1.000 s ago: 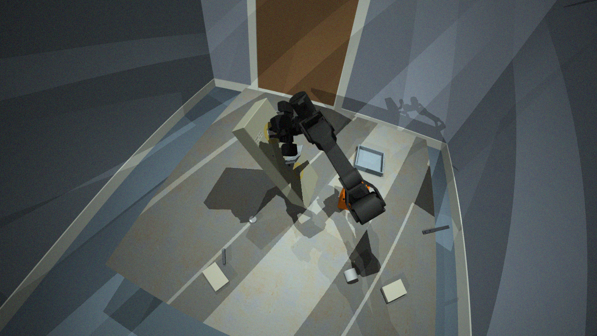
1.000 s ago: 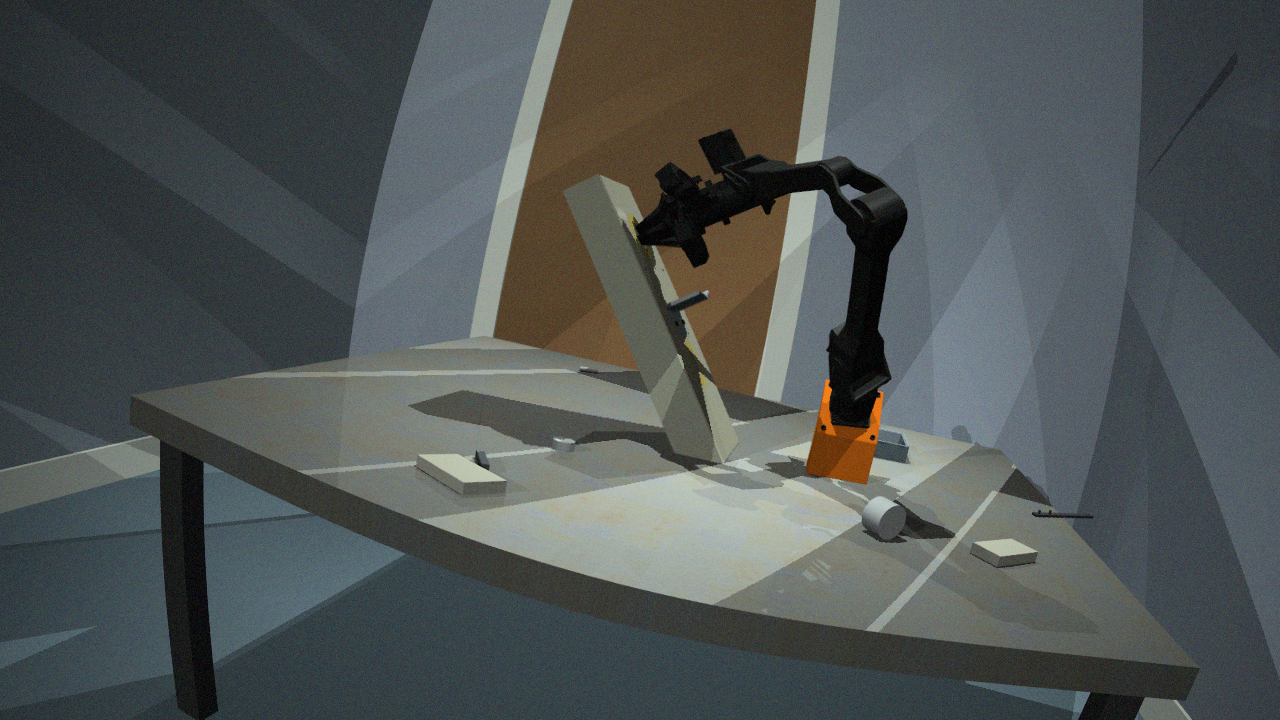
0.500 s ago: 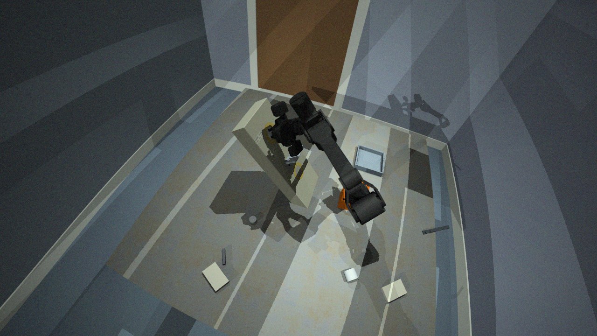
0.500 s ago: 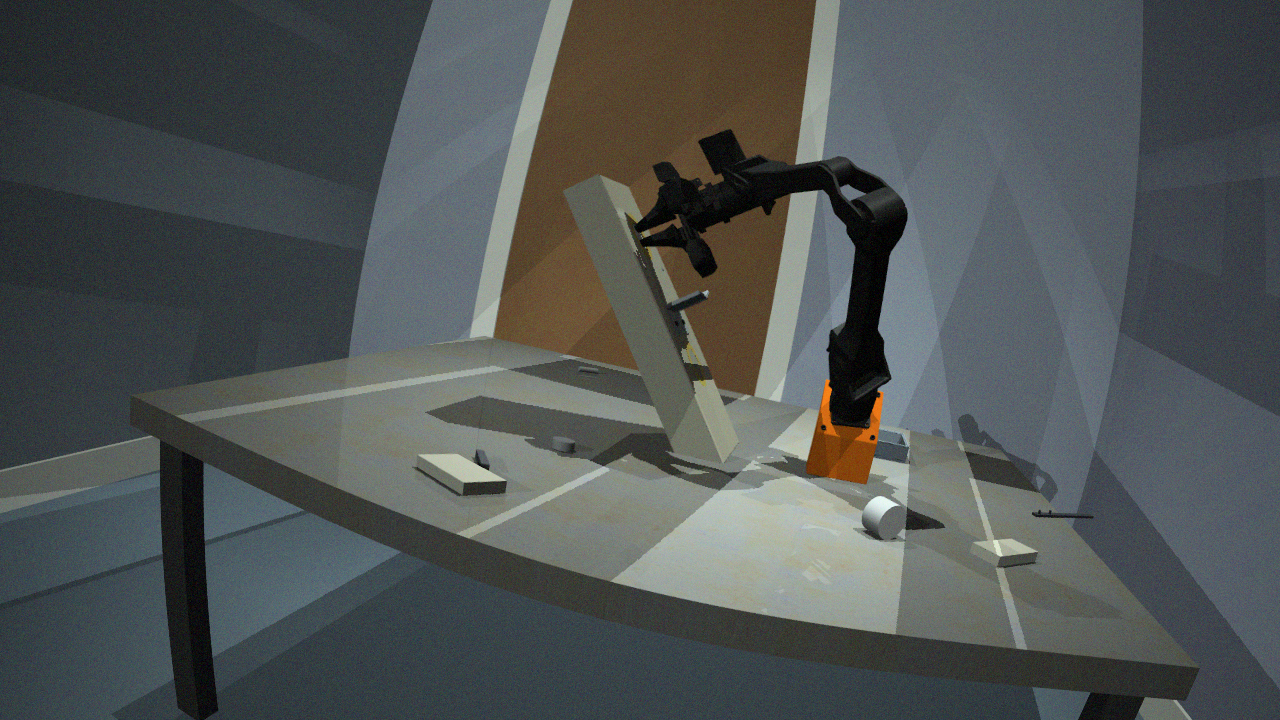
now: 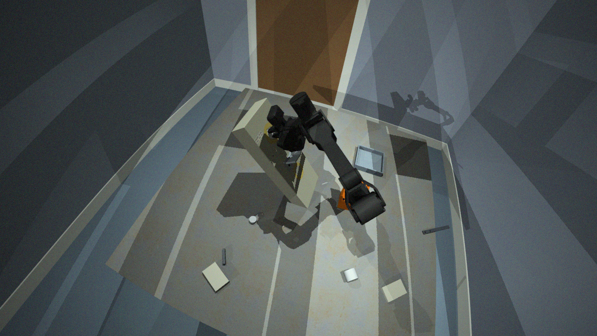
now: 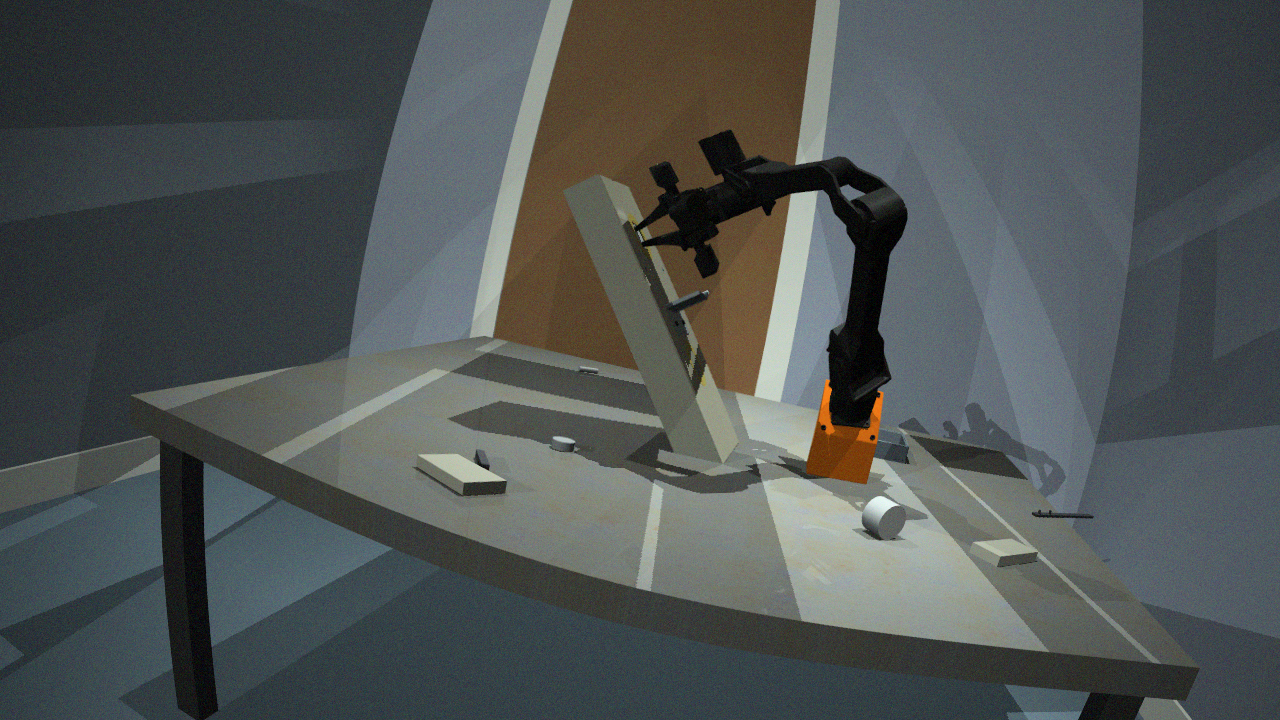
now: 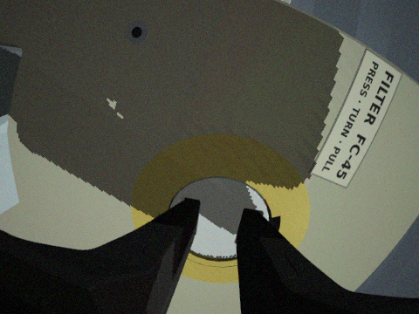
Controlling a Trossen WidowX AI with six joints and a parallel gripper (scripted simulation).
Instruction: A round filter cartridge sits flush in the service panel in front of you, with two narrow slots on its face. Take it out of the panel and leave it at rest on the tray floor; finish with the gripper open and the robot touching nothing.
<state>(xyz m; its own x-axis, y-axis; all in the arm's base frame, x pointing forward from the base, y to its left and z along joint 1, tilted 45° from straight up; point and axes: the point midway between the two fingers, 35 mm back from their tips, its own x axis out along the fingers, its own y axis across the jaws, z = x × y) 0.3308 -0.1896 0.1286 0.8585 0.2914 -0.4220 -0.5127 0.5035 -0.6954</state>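
The round grey filter cartridge lies 1 cm below my gripper tip and 1 cm ahead of it. The rest, counted from my gripper tip: grey tray: 47 cm behind, 27 cm below, 23 cm to the right.
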